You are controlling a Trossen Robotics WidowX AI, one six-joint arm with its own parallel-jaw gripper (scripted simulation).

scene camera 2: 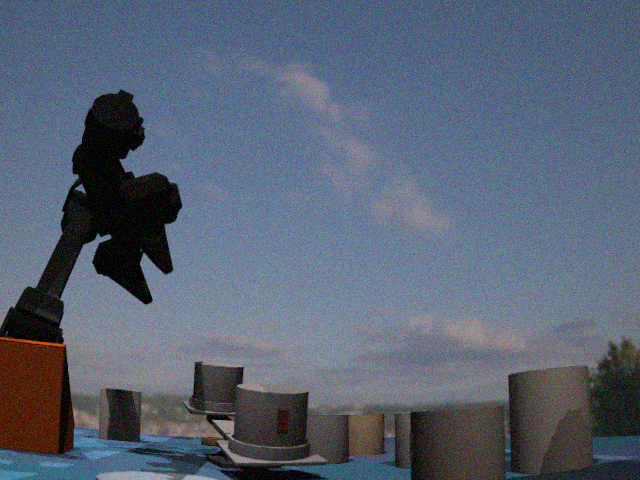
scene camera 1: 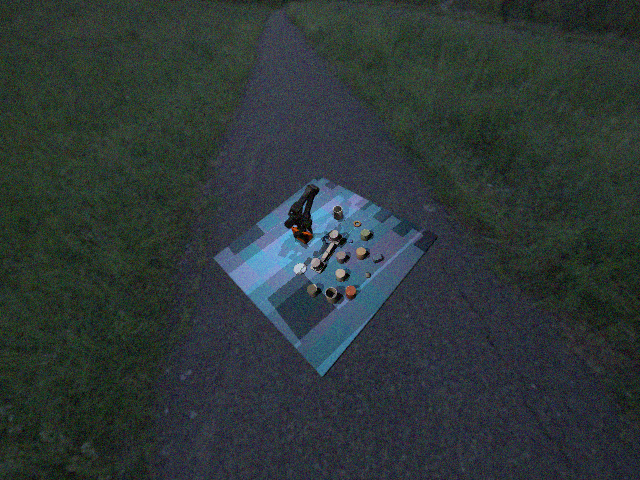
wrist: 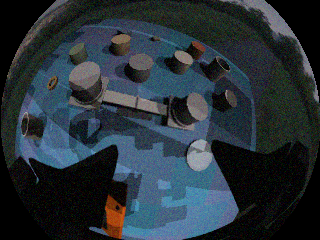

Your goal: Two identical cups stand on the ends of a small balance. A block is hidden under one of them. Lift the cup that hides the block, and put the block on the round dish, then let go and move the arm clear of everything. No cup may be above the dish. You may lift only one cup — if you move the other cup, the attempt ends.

Scene:
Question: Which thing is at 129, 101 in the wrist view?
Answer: A beam.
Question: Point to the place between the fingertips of my gripper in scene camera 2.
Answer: At 158, 288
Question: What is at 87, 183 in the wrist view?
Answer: My gripper.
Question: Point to a cup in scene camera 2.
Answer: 550, 418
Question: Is my gripper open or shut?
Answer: Open.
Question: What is my gripper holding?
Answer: Nothing.

